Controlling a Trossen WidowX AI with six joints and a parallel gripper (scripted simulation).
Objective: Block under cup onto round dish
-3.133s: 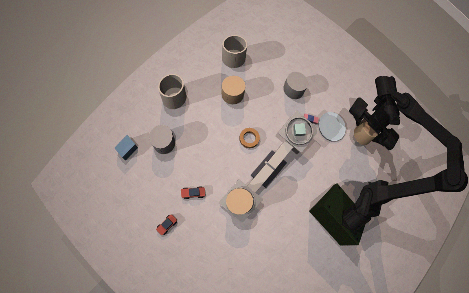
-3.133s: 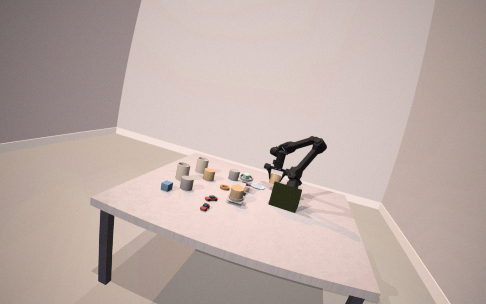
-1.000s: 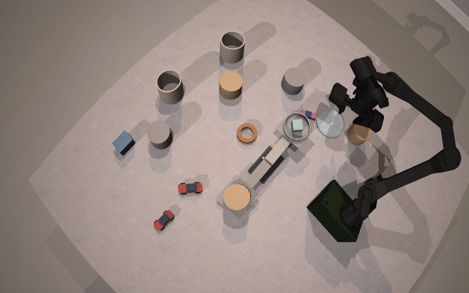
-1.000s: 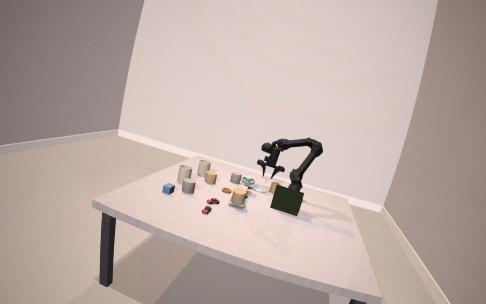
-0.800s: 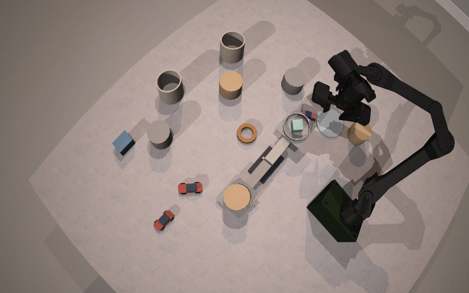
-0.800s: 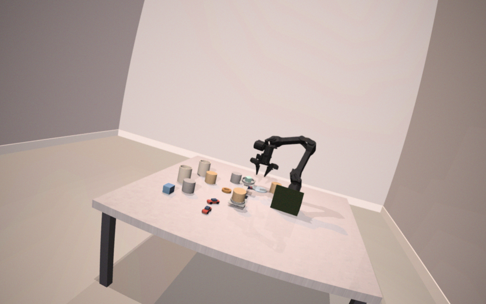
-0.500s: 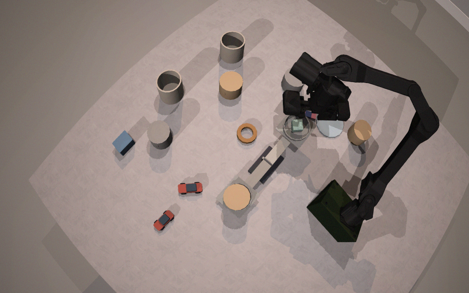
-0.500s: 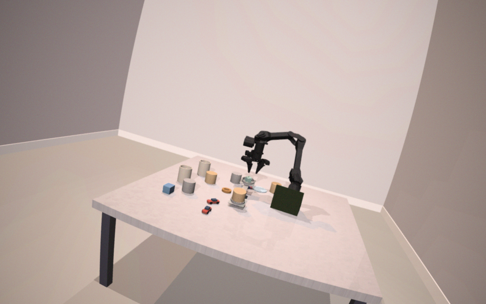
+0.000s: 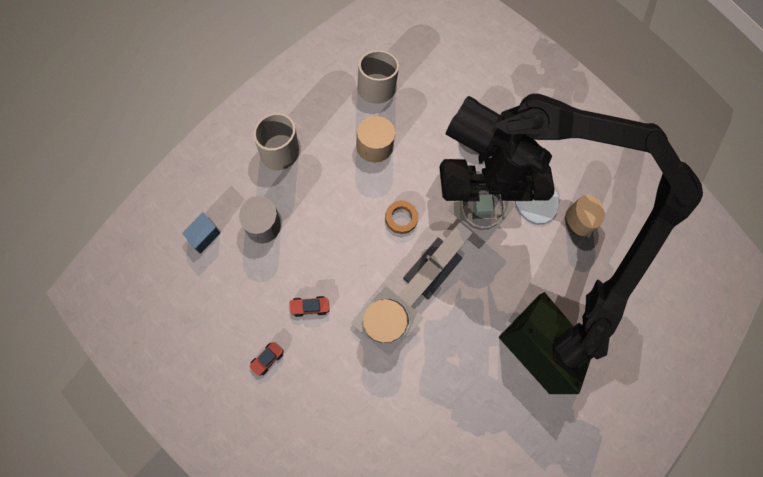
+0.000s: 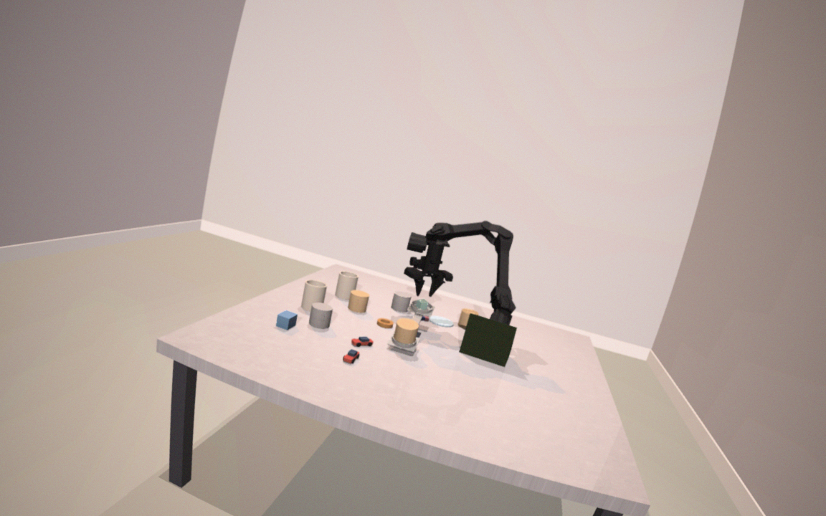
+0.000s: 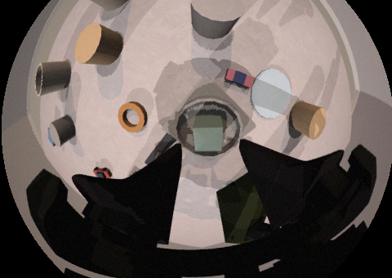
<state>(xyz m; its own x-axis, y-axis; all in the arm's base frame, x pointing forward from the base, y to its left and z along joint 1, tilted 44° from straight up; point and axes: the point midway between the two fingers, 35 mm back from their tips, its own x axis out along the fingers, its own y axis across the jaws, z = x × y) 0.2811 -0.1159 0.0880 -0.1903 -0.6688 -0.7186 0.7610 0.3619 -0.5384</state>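
Right now the pale green block is 30 mm below my gripper tip. Also, from my gripper tip: pale blue round dish (90 mm behind, 120 mm to the right, 120 mm below); then blue cube (390 mm ahead, 340 mm to the left, 100 mm below); then pink-and-blue eraser (10 mm behind, 90 mm to the right, 110 mm below).
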